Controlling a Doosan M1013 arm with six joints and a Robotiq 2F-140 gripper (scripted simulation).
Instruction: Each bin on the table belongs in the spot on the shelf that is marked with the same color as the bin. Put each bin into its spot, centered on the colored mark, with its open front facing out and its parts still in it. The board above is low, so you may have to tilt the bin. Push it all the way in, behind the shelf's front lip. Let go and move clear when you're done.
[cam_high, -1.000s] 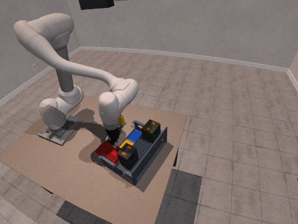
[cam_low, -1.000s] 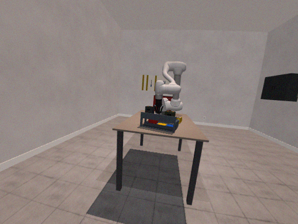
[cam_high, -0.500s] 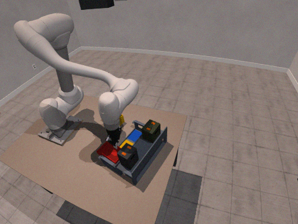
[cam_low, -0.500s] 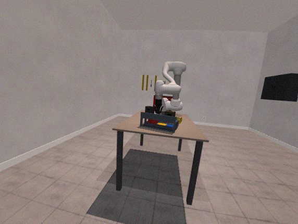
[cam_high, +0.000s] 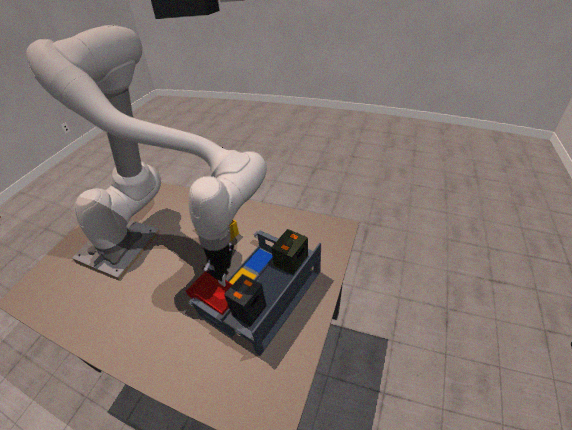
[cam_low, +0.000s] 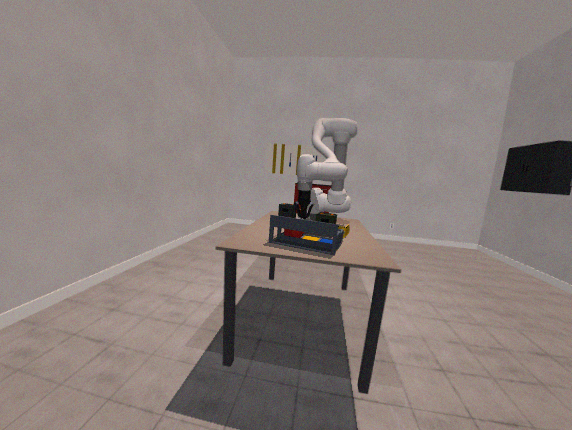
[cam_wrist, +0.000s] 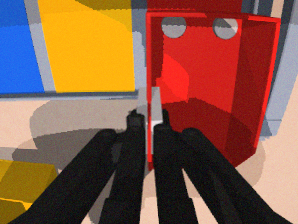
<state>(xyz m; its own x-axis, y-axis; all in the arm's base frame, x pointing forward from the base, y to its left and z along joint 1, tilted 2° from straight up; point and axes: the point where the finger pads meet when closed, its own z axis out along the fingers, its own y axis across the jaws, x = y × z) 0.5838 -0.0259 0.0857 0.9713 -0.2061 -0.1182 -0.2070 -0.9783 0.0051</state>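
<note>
Right now my hand is 5 cm to the left of the red bin, 4 cm above it and 2 cm past it. Round my hand: yellow bin (25 cm to the left, 19 cm behind, 6 cm below); grey shelf (18 cm ahead, 3 cm to the left, 1 cm above).
</note>
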